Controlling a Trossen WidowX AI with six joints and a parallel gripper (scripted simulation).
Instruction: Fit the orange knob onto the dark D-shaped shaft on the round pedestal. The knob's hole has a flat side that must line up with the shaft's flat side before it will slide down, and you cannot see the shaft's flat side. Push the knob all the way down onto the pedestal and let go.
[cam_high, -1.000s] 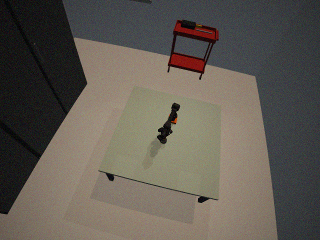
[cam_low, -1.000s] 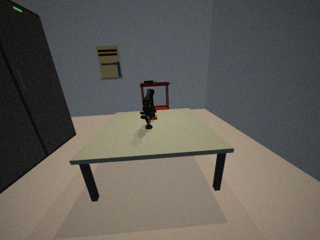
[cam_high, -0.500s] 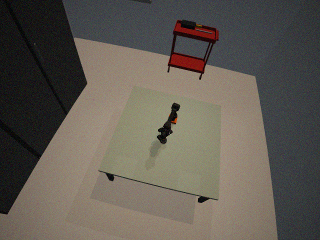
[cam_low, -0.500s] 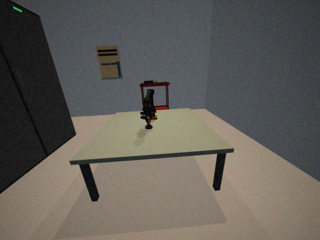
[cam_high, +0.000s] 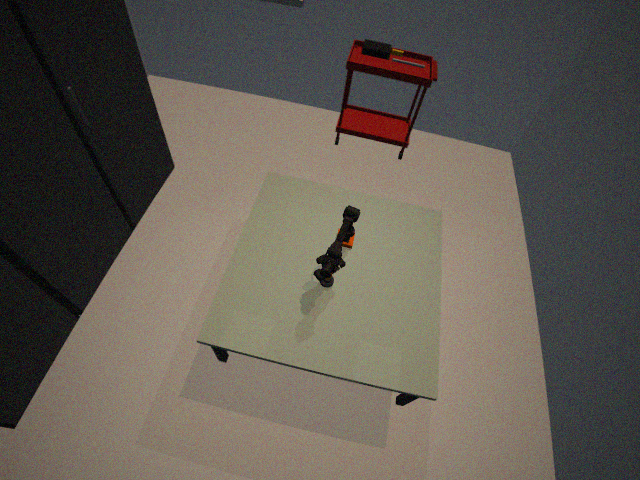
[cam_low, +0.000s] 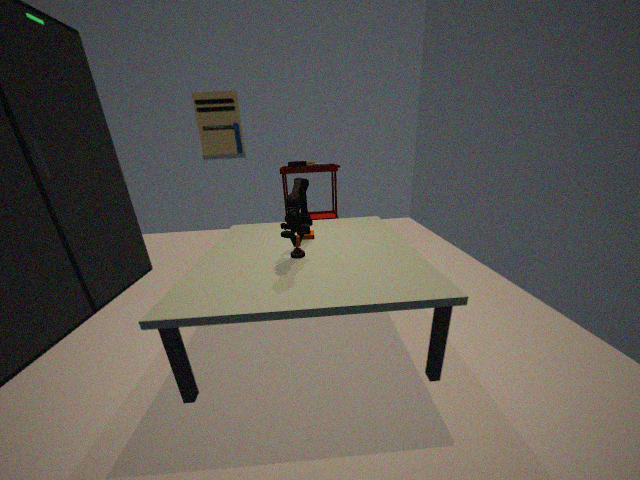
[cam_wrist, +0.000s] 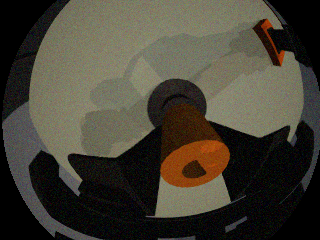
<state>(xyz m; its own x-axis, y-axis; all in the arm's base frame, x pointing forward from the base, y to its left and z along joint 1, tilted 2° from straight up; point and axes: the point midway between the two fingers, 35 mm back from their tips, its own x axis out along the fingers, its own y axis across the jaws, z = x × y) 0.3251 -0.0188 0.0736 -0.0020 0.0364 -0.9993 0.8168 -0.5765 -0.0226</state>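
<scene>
The orange knob is 2 cm above my gripper tip. Also, from my gripper tip: round pedestal (4 cm below).
</scene>
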